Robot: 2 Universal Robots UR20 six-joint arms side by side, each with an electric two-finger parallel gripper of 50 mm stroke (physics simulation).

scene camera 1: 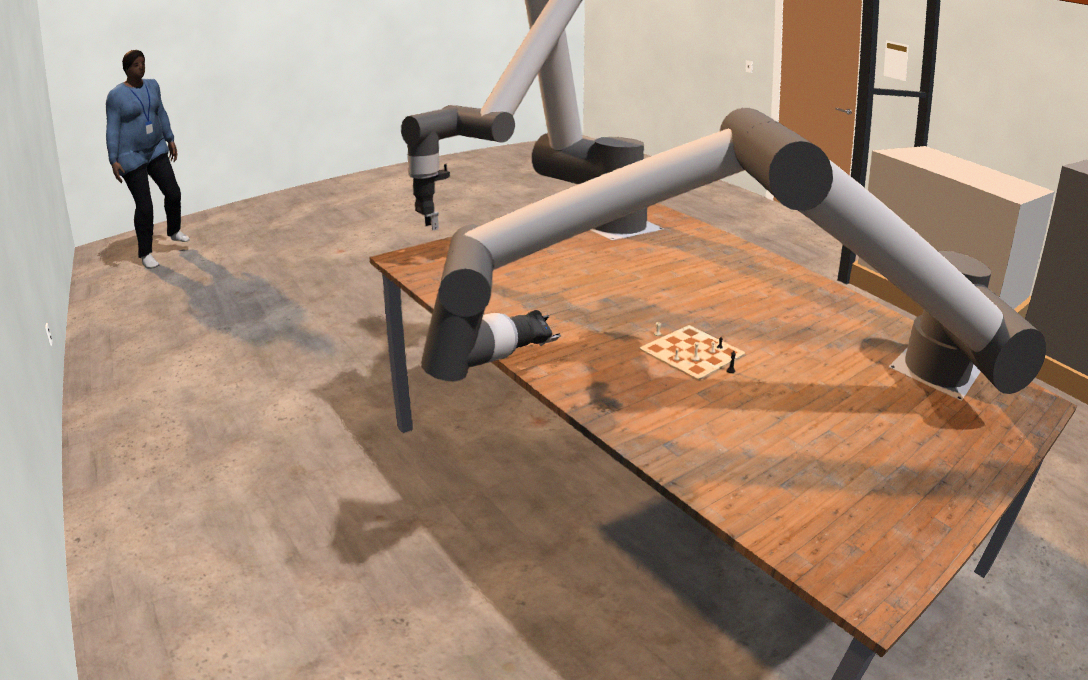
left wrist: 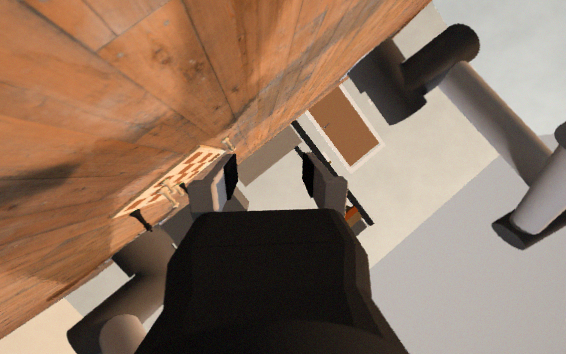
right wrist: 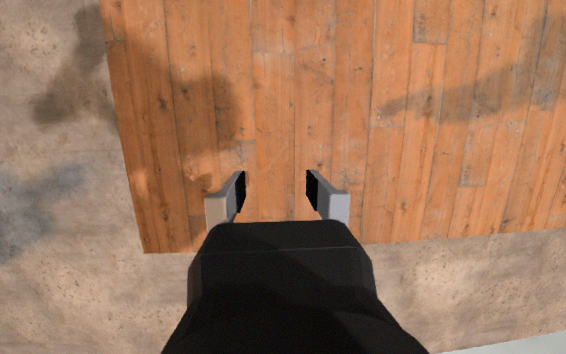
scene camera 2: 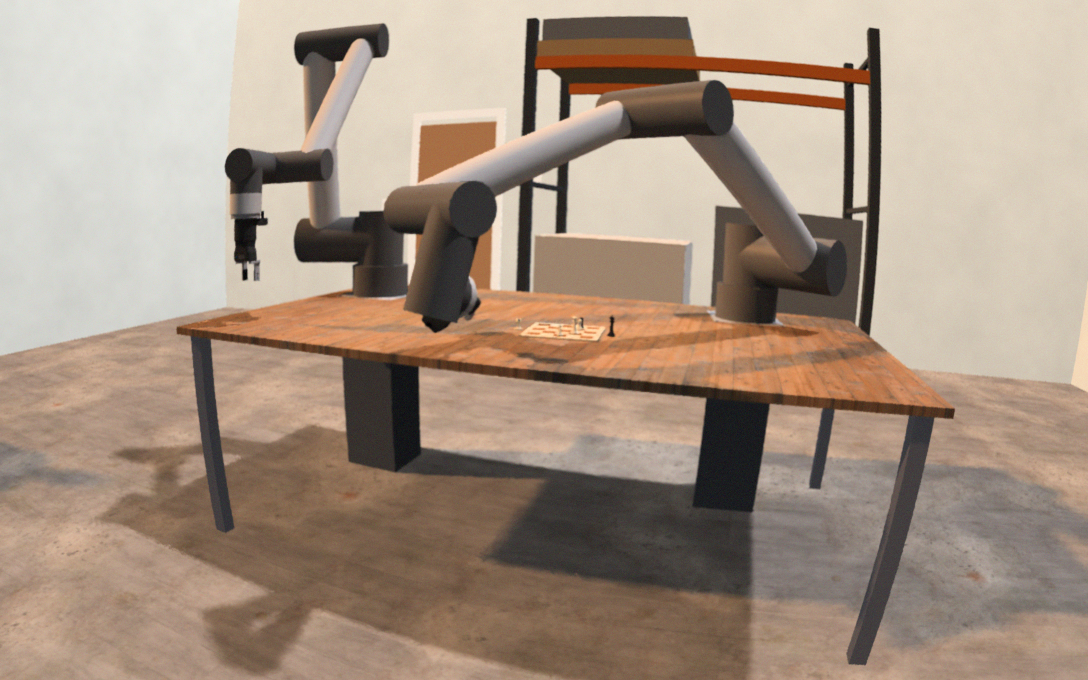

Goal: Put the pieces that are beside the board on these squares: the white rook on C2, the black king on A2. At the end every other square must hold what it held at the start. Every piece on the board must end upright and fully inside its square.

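Places are measured from the left arm's base along level axes (x ahead, y left, z up), in metres.
Pixels of known places: left gripper, fingertip midpoint: (scene camera 1: 552, 327) (left wrist: 270, 166); right gripper, fingertip midpoint: (scene camera 1: 431, 227) (right wrist: 275, 182) (scene camera 2: 250, 280); left arm's base, origin of the base link: (scene camera 1: 937, 368) (left wrist: 136, 239) (scene camera 2: 745, 318); right arm's base, origin of the base link: (scene camera 1: 616, 224) (left wrist: 367, 56) (scene camera 2: 380, 294).
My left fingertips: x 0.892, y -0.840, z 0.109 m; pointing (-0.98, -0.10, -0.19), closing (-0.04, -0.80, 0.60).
For each thing: its top centre in the pictures, then the offset to it from my left fingertips. Level surfaces: height alone.
- white rook, middle of its top: (left wrist: 233, 150) (scene camera 1: 658, 323) (scene camera 2: 518, 318) 0.349 m back, 0.071 m left, 0.076 m down
- chessboard, middle of its top: (left wrist: 180, 177) (scene camera 1: 693, 350) (scene camera 2: 564, 330) 0.344 m back, 0.210 m left, 0.103 m down
- black king, middle of its top: (scene camera 1: 733, 350) (scene camera 2: 612, 314) (left wrist: 152, 231) 0.339 m back, 0.349 m left, 0.045 m down
- small black piece, middle of its top: (scene camera 1: 721, 337) 0.417 m back, 0.252 m left, 0.071 m down
- table, its level: 0.109 m down
The white rook (scene camera 1: 657, 328) (scene camera 2: 518, 321) (left wrist: 228, 144) stands upright on the table beside the chessboard (scene camera 1: 700, 372) (scene camera 2: 532, 331) (left wrist: 201, 156), off its left corner in scene camera 1. The black king (scene camera 1: 731, 363) (scene camera 2: 611, 326) (left wrist: 141, 220) stands upright on the table, close outside the board's lower right edge there. My left gripper (scene camera 1: 555, 337) (left wrist: 270, 166) is open and empty, left of the board in scene camera 1, tilted nearly level; its fingertips are hidden in scene camera 2. My right gripper (scene camera 1: 432, 222) (scene camera 2: 251, 271) (right wrist: 275, 182) is open and empty, high near the table's far left corner.
Several pieces stand on the board, among them a white piece (scene camera 1: 676, 353), another white piece (scene camera 1: 696, 352) and a small black piece (scene camera 1: 720, 342). The left arm's forearm (scene camera 1: 609, 196) (scene camera 2: 553, 152) spans above the table (scene camera 1: 802, 481) (scene camera 2: 802, 360). A person (scene camera 1: 140, 128) stands on the floor.
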